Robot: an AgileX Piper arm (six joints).
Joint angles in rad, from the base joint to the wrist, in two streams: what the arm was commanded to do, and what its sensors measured. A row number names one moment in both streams.
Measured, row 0:
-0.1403 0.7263 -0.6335 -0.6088 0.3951 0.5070
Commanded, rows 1 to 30:
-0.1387 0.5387 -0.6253 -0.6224 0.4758 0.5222
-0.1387 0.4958 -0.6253 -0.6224 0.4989 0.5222
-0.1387 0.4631 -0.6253 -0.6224 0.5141 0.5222
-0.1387 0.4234 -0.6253 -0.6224 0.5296 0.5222
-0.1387 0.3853 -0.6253 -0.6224 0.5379 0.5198
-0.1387 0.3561 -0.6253 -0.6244 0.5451 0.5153
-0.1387 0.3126 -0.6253 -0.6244 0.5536 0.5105
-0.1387 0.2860 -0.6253 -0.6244 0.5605 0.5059
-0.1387 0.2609 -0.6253 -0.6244 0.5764 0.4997
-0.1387 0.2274 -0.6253 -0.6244 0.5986 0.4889
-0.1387 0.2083 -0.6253 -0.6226 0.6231 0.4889
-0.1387 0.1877 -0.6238 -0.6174 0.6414 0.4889
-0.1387 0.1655 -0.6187 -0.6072 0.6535 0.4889
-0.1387 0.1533 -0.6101 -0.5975 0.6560 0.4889
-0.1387 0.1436 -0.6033 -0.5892 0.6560 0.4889
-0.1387 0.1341 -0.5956 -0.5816 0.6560 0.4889
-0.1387 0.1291 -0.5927 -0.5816 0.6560 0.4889
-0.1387 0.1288 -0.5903 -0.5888 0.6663 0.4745
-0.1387 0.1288 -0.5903 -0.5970 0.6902 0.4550
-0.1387 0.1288 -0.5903 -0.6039 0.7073 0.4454
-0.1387 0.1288 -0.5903 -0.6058 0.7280 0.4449
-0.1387 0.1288 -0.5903 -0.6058 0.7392 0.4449
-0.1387 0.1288 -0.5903 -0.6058 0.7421 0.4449
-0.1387 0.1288 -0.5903 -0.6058 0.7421 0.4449
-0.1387 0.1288 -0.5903 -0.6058 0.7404 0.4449
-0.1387 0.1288 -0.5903 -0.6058 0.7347 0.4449
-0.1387 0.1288 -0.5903 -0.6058 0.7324 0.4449
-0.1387 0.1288 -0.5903 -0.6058 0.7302 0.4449
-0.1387 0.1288 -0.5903 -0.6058 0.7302 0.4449
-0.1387 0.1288 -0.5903 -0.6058 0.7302 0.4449
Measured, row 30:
-0.1403 0.1356 -0.5968 -0.5856 0.7272 0.4571
